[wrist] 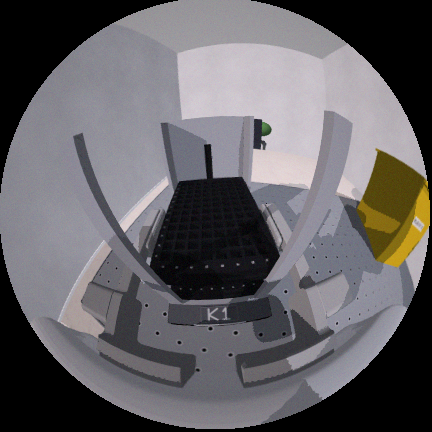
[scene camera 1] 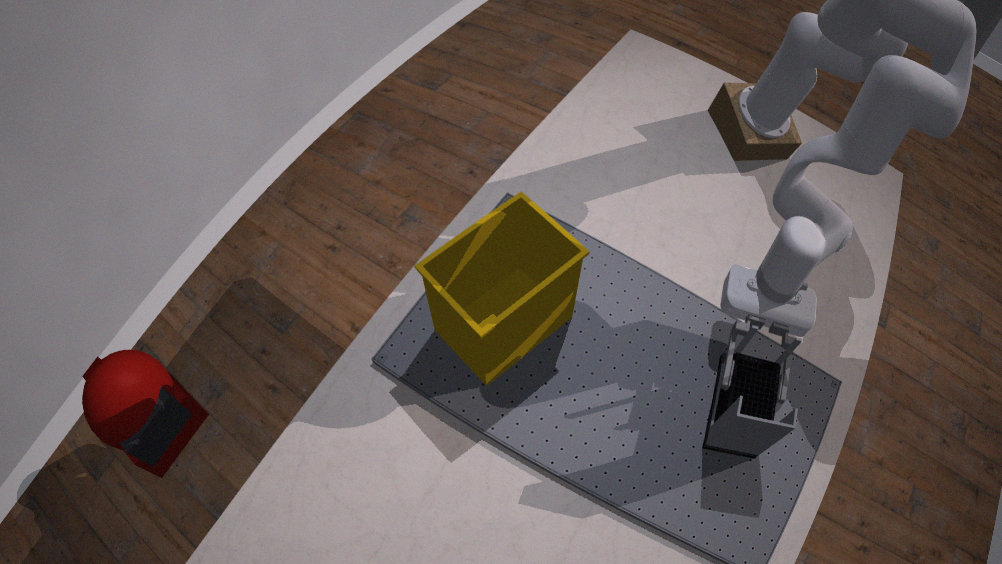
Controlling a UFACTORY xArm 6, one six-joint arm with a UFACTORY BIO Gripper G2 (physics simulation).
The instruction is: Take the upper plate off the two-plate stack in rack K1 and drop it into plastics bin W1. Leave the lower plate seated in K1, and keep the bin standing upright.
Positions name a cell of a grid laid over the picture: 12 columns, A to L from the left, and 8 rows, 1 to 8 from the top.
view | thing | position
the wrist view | my gripper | F4
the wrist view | black plate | F5
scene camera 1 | my gripper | J6
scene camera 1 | yellow plastics bin W1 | F5
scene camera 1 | black plate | J6
